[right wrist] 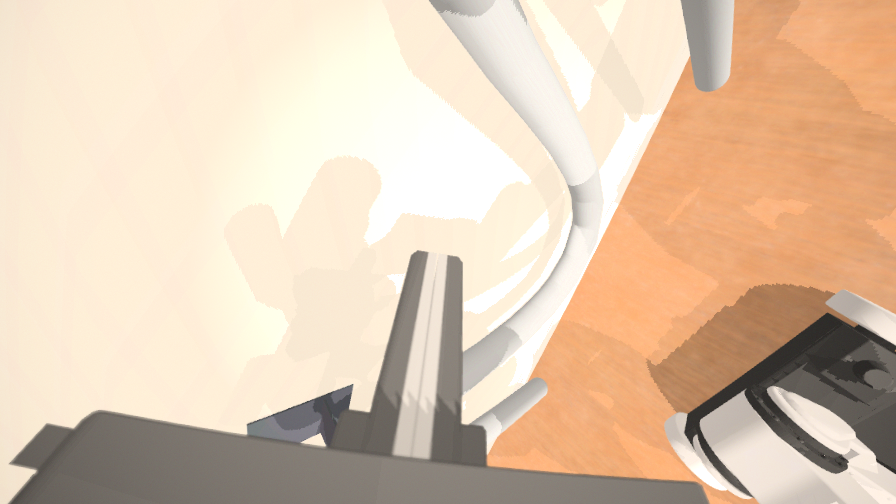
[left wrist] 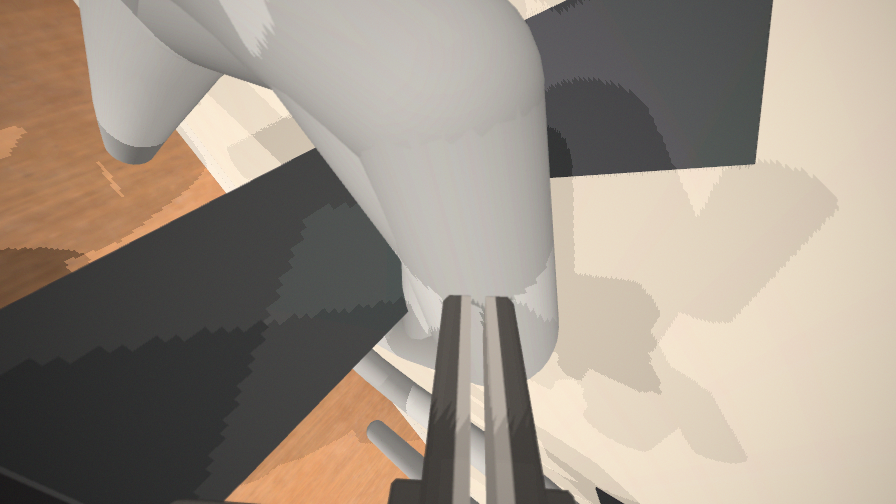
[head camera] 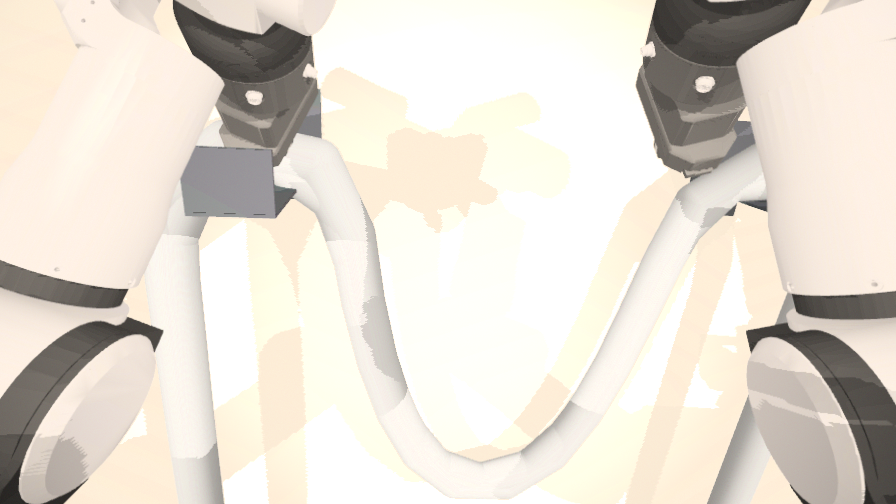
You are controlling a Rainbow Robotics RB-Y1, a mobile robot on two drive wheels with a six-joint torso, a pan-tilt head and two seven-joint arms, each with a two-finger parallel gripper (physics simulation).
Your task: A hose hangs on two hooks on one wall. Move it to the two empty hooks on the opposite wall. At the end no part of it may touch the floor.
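The white hose (head camera: pixel 375 325) hangs on the cream wall in a deep U between two grey hooks. The left hook (head camera: pixel 228 181) is a grey bracket, and the hose bends over it. My left gripper (head camera: pixel 269 137) sits just above that bend. In the left wrist view its fingers (left wrist: pixel 477 299) are almost together, with their tips against the top of the thick hose (left wrist: pixel 438 156), which does not sit between them. My right gripper (head camera: pixel 695 166) is at the hose's right bend. In the right wrist view its fingers (right wrist: pixel 437 255) are fully shut and empty, and the hose (right wrist: pixel 551 125) runs past beside them.
The wall is close in front of both arms. Both hose ends hang down near the wooden floor (right wrist: pixel 751 188), one at the left (head camera: pixel 184 376) and one in the right wrist view (right wrist: pixel 708 43). A corner of the right hook (right wrist: pixel 307 420) shows. My own base (right wrist: pixel 802 401) is at the lower right.
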